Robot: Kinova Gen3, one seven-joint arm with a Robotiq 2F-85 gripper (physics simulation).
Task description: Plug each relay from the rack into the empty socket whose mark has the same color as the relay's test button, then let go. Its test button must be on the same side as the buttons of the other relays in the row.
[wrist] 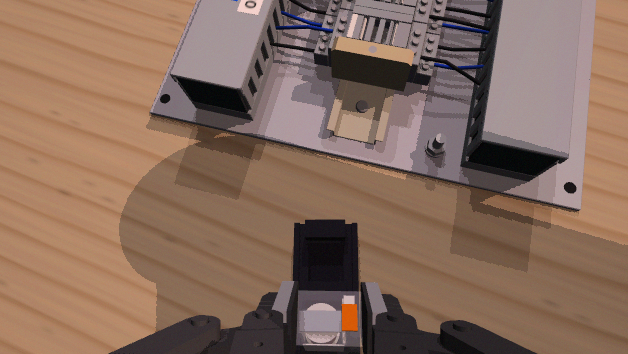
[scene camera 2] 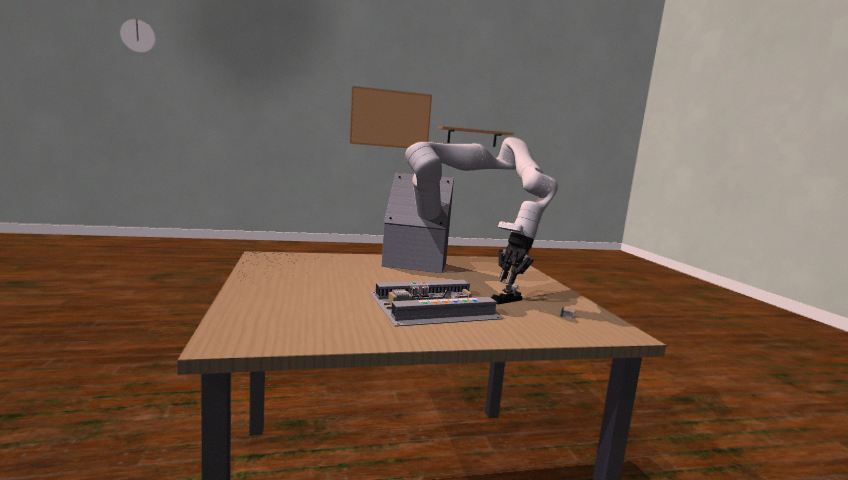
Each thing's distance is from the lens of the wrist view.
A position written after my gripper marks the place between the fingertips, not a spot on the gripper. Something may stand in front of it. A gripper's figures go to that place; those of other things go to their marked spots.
my gripper [wrist: 329,304]: 0.18 m
grey panel [wrist: 294,110]: 0.26 m
